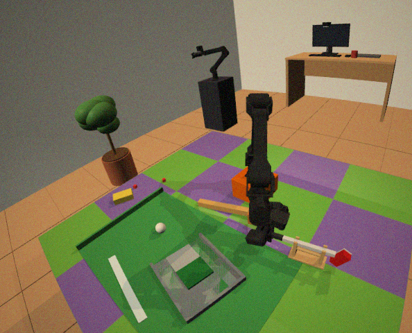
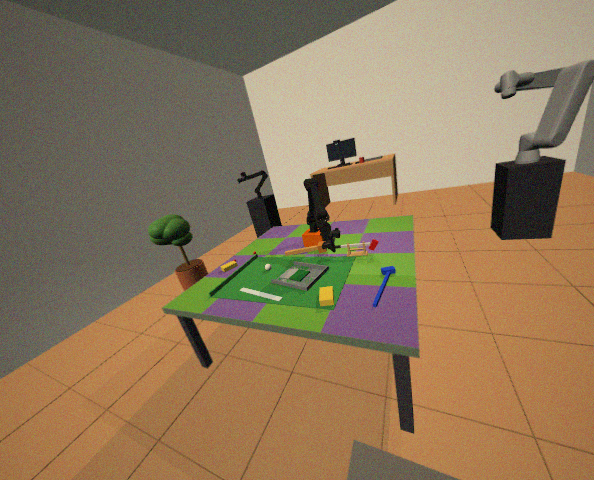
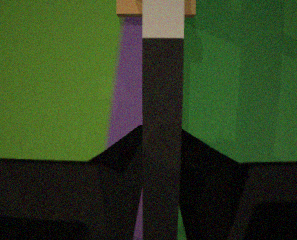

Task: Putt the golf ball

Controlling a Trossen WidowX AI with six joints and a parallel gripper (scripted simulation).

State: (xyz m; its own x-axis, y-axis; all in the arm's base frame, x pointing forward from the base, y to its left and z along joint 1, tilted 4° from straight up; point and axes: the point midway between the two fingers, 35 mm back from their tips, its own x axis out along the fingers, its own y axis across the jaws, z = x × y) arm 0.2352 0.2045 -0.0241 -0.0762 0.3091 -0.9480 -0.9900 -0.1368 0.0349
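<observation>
Now: the red putter 11 cm to the left of my gripper tip, 3 cm above it and 2 cm behind it. Also, from my gripper tip: blue mallet 30 cm to the left, 30 cm ahead, 2 cm below; then white golf ball 39 cm to the right, 18 cm ahead, 1 cm below; then wooden stand 13 cm to the left, 2 cm behind.
</observation>
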